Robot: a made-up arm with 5 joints.
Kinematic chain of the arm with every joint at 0, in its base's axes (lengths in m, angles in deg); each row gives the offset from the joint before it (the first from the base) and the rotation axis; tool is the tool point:
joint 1: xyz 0 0 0.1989 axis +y
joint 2: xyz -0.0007 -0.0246 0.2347 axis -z
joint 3: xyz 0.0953 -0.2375 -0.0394 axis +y
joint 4: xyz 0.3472 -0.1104 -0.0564 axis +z
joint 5: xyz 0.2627 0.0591 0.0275 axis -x
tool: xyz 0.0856 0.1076 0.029
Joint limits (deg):
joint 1: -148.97..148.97
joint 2: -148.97..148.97
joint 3: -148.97..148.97
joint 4: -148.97..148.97
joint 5: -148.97..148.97
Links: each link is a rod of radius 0.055 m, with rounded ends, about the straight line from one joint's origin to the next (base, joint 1, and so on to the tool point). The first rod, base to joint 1, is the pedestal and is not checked.
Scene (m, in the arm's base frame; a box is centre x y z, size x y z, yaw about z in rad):
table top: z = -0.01
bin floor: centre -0.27 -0.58 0 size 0.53 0.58 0.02 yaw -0.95
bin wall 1: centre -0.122 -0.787 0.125 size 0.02 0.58 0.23 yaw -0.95
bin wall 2: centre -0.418 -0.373 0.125 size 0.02 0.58 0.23 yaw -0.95
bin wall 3: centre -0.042 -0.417 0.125 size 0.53 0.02 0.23 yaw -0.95
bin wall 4: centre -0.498 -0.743 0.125 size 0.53 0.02 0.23 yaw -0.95
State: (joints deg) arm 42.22 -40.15 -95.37 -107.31 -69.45
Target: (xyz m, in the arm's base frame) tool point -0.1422 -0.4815 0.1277
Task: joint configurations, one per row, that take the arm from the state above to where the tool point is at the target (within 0.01 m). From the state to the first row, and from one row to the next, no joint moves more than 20 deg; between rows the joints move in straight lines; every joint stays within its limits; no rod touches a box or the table.
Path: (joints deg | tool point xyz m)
1: 49.42 -21.26 -81.83 -98.17 -67.83 | 0.6412 -0.6555 0.3311
2: 56.62 -2.37 -68.29 -89.03 -66.21 | 0.6346 -0.7115 0.3699
3: 63.81 16.52 -54.74 -79.89 -64.59 | 0.6192 -0.7617 0.3875
4: 71.01 35.41 -41.20 -70.75 -62.97 | 0.5740 -0.8140 0.4087
5: 78.21 54.30 -27.66 -61.60 -61.35 | 0.4942 -0.8530 0.4667
6: 85.41 73.19 -14.12 -52.46 -59.73 | 0.3959 -0.8467 0.5799
7: 92.60 92.08 -0.57 -43.32 -58.11 | 0.3043 -0.7630 0.7339
8: 99.80 110.97 12.97 -34.18 -56.49 | 0.2358 -0.5894 0.8845
9: 95.52 103.94 21.89 -14.69 -49.06 | 0.0455 -0.7036 0.7083
10: 91.23 96.90 30.80 4.81 -41.63 | -0.0937 -0.7114 0.4851
11: 86.95 89.87 39.72 24.30 -34.20 | -0.1563 -0.6251 0.2745
12: 82.66 82.83 48.64 43.80 -26.77 | -0.1422 -0.4815 0.1277

